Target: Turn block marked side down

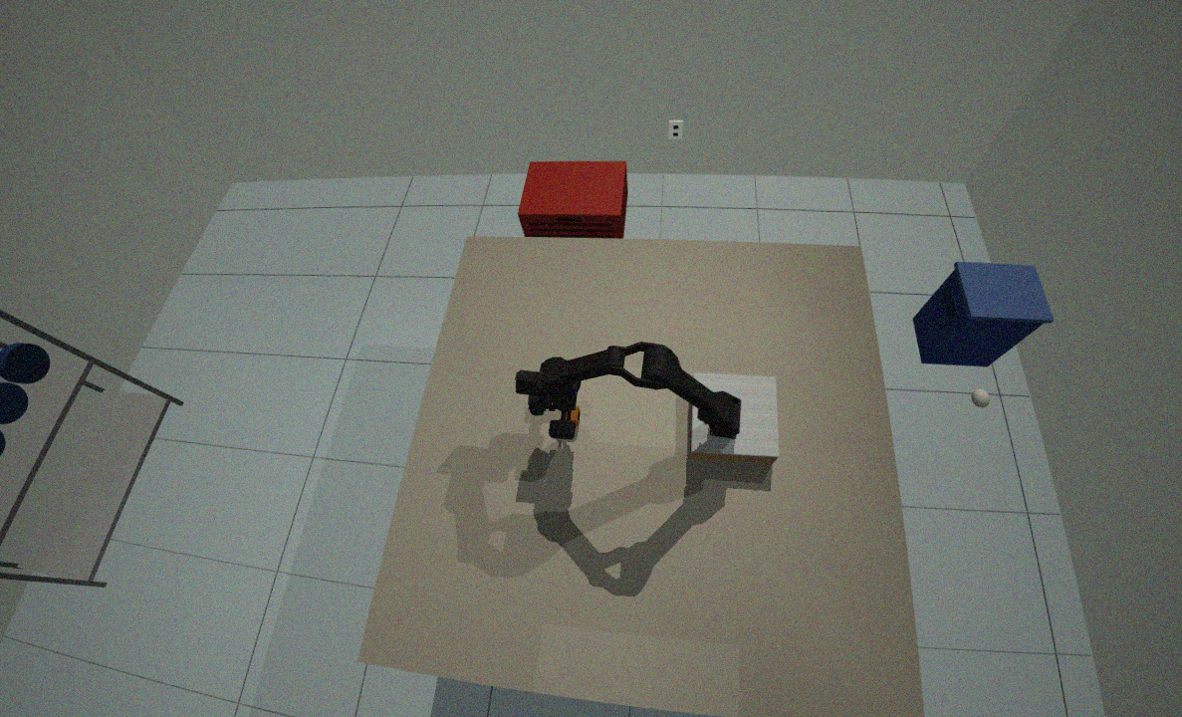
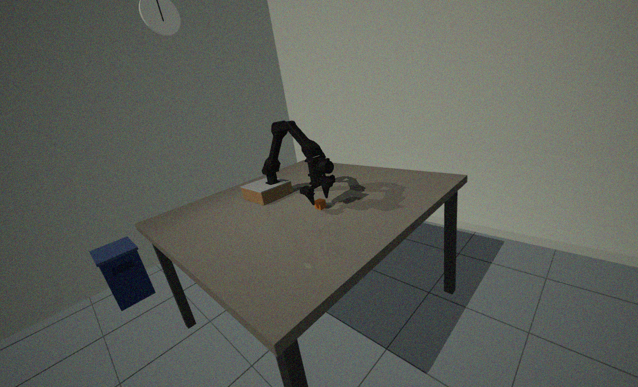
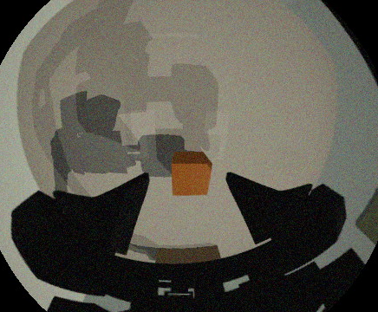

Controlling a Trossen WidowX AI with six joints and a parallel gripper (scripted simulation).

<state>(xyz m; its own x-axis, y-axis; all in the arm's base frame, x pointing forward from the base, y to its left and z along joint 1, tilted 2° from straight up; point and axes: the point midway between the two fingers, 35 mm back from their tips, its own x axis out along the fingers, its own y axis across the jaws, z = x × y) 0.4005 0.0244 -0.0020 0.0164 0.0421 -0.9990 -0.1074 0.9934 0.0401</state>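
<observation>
Now: gripper tip 1 cm past the small orange block and 1 cm above it.
</observation>
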